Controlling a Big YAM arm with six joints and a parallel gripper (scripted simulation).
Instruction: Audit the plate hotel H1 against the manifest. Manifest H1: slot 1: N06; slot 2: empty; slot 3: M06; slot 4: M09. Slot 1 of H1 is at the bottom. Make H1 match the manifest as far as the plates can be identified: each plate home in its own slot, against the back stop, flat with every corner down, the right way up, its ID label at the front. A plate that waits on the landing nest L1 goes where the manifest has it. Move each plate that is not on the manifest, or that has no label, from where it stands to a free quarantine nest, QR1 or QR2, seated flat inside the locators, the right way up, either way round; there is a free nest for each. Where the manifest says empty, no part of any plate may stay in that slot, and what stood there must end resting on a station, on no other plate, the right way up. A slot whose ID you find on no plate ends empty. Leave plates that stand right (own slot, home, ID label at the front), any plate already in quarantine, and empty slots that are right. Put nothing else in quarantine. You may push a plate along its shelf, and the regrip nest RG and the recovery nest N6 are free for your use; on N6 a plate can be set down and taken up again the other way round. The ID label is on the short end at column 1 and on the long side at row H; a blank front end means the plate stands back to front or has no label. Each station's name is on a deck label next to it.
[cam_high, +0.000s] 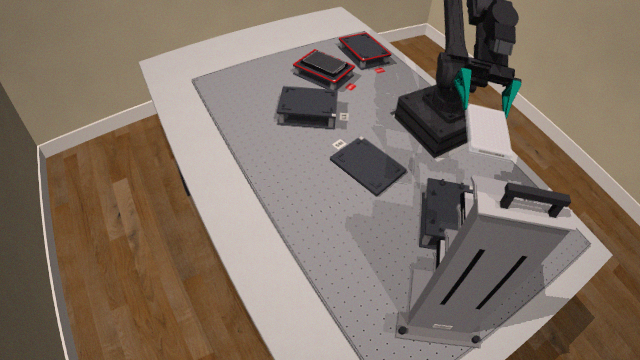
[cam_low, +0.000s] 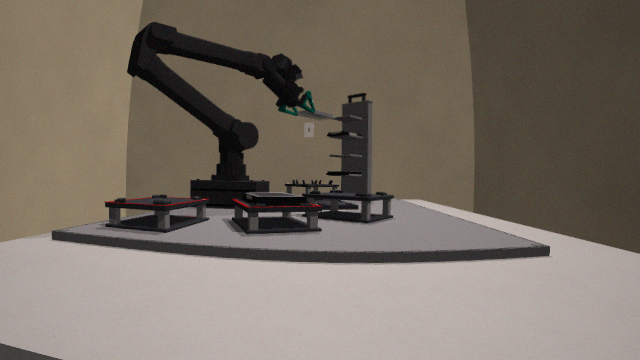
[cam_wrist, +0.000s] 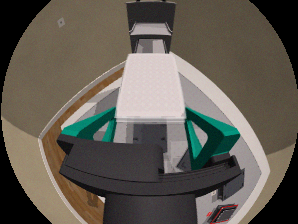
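The white plate is 4 cm to the left of my hand and 4 cm ahead of it. From my hand the other things lie so: H1 deck label: 32 cm below, 20 cm to the left, 5 cm ahead; then plate hotel H1: 24 cm to the left, 21 cm ahead, 12 cm below; then red-rimmed quarantine nest: 65 cm to the right, 28 cm below, 20 cm behind.
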